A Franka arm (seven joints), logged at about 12 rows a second.
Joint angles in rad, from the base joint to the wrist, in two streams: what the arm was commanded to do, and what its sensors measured. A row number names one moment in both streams.
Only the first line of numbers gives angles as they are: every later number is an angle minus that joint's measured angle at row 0.
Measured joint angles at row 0: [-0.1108, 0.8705, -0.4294, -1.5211, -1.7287, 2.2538, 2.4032]
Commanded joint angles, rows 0 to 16: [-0.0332, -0.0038, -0.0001, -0.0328, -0.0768, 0.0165, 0.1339]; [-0.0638, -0.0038, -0.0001, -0.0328, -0.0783, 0.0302, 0.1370]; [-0.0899, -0.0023, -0.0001, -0.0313, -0.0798, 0.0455, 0.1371]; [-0.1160, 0.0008, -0.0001, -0.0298, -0.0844, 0.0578, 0.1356]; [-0.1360, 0.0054, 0.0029, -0.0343, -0.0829, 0.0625, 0.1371]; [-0.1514, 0.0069, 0.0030, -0.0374, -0.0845, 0.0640, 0.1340]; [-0.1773, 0.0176, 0.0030, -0.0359, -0.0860, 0.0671, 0.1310]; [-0.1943, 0.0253, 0.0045, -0.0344, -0.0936, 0.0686, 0.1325]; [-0.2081, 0.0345, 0.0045, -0.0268, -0.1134, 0.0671, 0.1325]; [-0.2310, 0.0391, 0.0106, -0.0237, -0.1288, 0.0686, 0.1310]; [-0.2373, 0.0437, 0.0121, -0.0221, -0.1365, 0.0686, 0.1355]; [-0.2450, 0.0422, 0.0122, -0.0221, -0.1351, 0.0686, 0.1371]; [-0.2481, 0.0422, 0.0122, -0.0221, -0.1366, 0.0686, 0.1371]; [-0.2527, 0.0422, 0.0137, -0.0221, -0.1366, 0.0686, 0.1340]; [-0.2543, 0.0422, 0.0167, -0.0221, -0.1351, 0.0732, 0.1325]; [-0.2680, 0.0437, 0.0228, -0.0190, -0.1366, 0.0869, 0.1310]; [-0.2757, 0.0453, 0.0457, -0.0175, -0.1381, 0.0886, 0.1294]
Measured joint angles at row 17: [-0.2455, 0.0426, 0.0124, -0.0340, -0.1033, 0.0697, 0.1123]
